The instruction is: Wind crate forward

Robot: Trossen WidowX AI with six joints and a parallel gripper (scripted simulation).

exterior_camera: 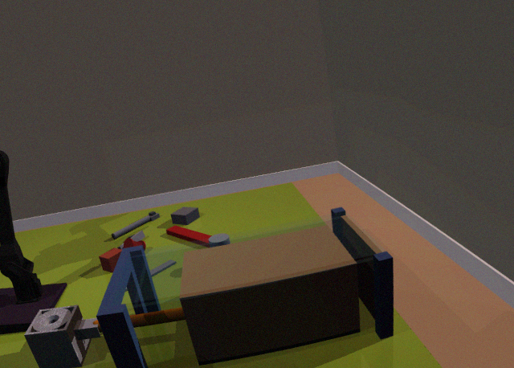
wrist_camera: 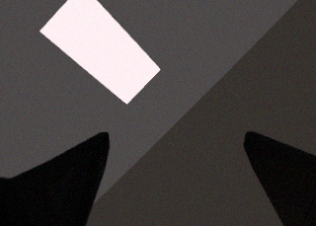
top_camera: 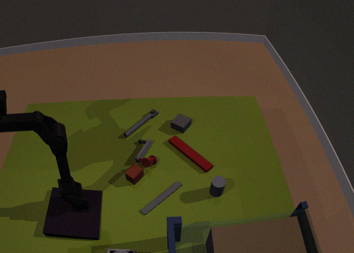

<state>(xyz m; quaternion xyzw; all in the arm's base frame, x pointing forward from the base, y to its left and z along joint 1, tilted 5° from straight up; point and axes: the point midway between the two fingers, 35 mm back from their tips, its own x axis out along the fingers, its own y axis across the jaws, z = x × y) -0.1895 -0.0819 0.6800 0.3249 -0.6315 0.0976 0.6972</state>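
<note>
My gripper tip is now 720 mm above the winch handle, 430 mm short of it and 270 mm to the right of it. Also, from my gripper tip: red crank grip: 710 mm below, 430 mm ahead, 230 mm to the left; then blue steel frame: 640 mm below, 440 mm ahead, 240 mm to the right; then grey winch: 710 mm below, 260 mm ahead, 230 mm to the right.
</note>
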